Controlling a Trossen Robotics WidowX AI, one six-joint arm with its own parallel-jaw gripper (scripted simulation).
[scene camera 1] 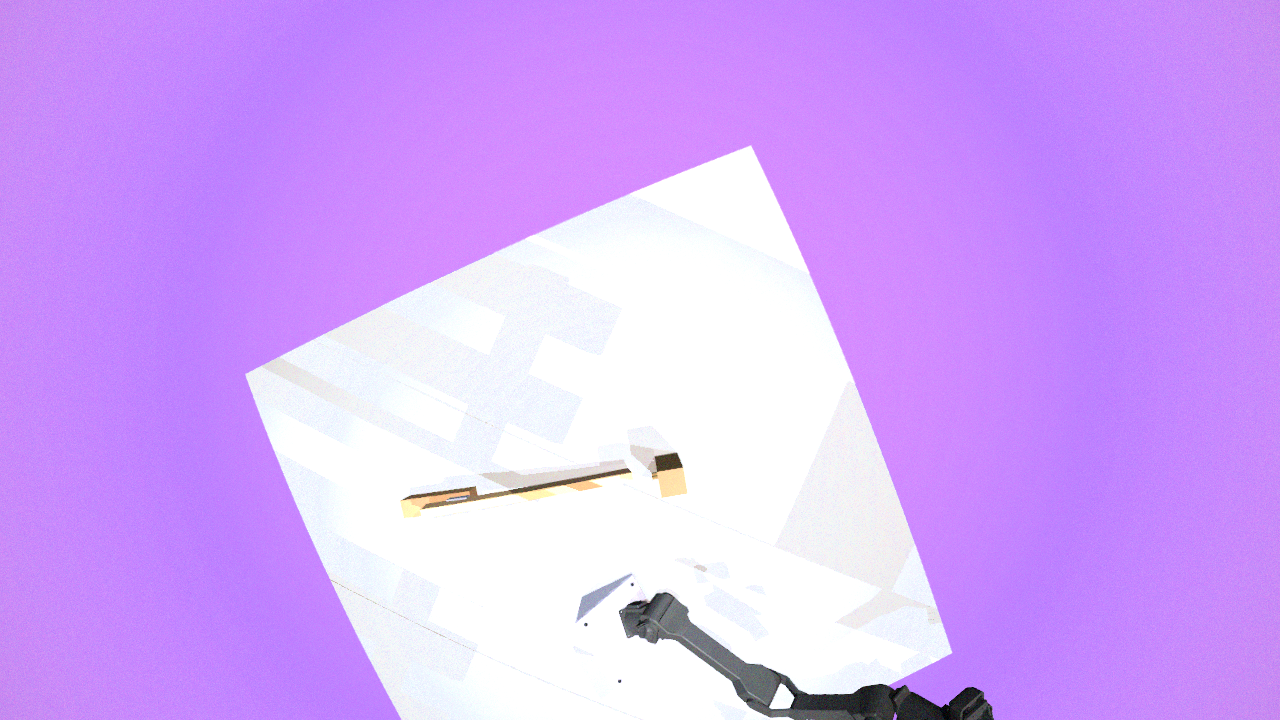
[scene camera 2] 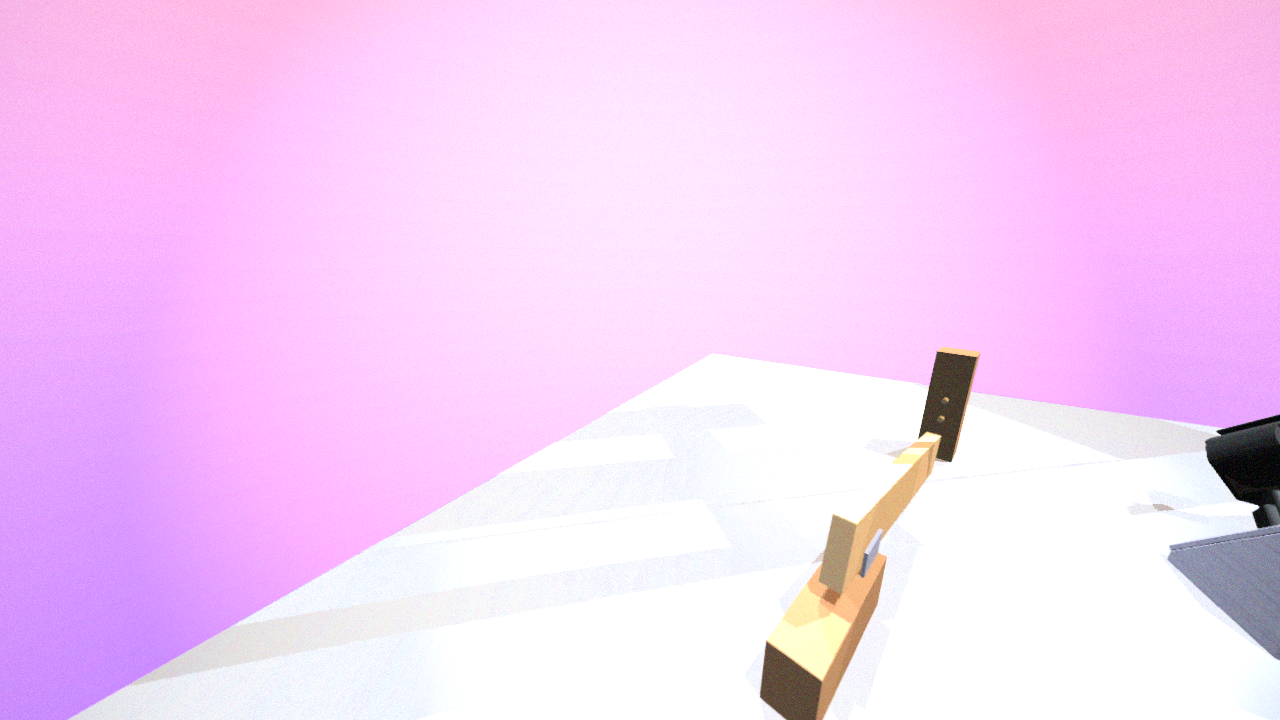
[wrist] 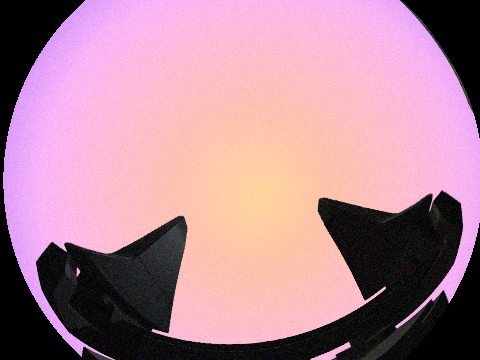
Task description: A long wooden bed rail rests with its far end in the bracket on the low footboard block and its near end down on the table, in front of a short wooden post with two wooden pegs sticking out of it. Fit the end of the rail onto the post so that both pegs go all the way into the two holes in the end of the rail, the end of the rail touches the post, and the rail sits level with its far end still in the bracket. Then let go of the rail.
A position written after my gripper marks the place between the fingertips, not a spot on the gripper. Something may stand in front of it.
My gripper (wrist: 253, 215) is open and holds nothing. Further things: a wooden rail (scene camera 2: 877, 505) and a wooden post (scene camera 1: 670, 472).
The wooden rail also shows in scene camera 1 (scene camera 1: 528, 493). The wrist view misses the wooden rail: it is out of frame.
